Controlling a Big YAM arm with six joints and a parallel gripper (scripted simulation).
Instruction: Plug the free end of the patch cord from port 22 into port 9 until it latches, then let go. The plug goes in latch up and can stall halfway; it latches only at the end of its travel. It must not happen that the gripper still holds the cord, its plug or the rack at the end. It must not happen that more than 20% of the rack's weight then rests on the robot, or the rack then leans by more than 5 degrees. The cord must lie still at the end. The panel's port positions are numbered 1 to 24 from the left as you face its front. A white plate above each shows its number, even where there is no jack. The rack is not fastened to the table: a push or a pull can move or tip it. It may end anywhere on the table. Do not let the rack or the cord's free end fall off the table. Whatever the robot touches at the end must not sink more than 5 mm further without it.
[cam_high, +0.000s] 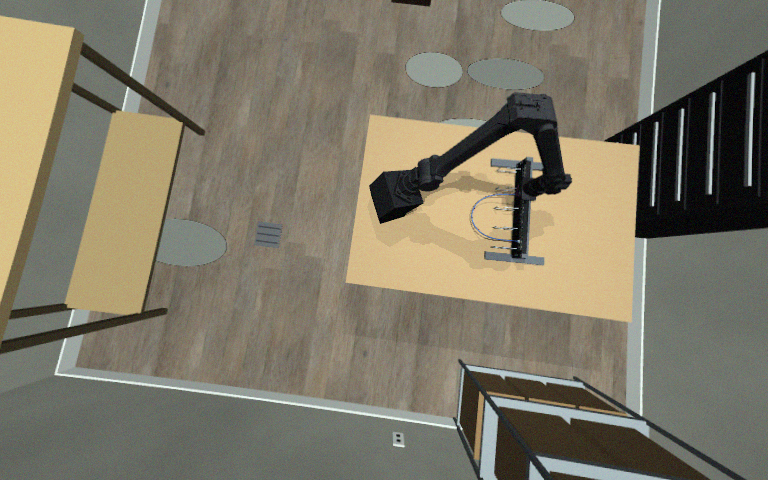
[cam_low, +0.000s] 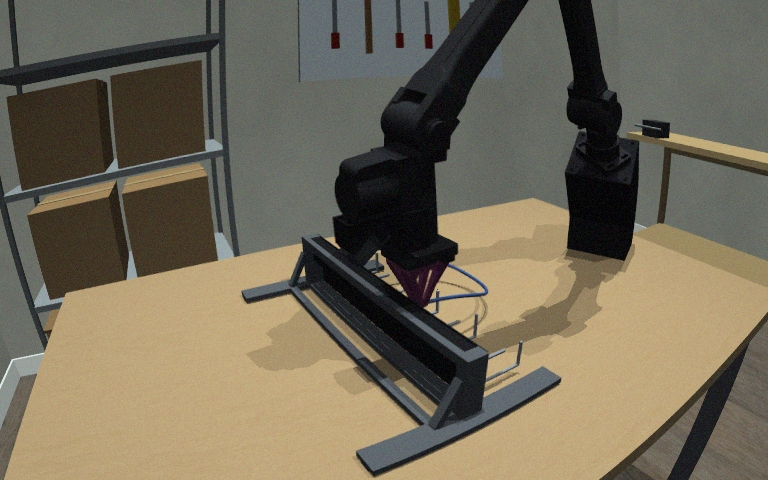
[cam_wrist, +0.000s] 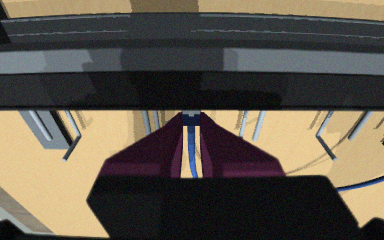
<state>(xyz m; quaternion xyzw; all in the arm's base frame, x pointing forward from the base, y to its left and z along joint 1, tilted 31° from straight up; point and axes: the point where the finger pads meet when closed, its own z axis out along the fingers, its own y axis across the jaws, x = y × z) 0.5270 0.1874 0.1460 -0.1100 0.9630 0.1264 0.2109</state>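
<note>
My hand is 20 mm short of the grey plug and 10 mm to the right of it.
</note>
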